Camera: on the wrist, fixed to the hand. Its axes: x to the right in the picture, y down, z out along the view.
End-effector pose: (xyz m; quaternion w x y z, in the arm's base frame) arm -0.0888 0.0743 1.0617 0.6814 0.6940 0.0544 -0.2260
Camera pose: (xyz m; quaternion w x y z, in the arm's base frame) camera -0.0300 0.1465 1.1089 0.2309 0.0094 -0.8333 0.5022
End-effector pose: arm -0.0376 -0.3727 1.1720 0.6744 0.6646 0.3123 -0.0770
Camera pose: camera -0.0184 -0.2828 1.2214 0.1453 0.2944 -0.8007 0.5011
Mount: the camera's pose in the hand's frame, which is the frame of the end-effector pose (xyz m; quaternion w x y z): 0.0173 0.0613 -0.0827 0.0050 0.0072 -0.2297 0.9732
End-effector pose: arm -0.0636 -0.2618 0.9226 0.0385 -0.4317 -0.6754 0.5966
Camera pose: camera 0.0054 -0.1922 0.8867 0.7325 0.5222 -0.4122 -0.1445
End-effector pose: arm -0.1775 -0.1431 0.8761 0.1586 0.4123 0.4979 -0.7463
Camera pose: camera -0.1105 -0.0956 0.8116 0.8385 0.3163 -0.4406 0.0523
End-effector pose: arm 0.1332 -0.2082 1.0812 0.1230 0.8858 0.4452 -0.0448
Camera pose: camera 0.1901 -0.2086 1.1687 0.1401 0.4283 -0.8884 -0.0872
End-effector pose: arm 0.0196 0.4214 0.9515 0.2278 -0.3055 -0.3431 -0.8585
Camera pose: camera 0.0137 0.3175 0.9431 0.7601 -0.5310 0.2371 0.2901
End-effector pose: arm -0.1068 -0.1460 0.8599 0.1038 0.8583 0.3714 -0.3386
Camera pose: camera -0.0132 -0.1437 0.9060 0.4092 0.2887 -0.8597 -0.1005
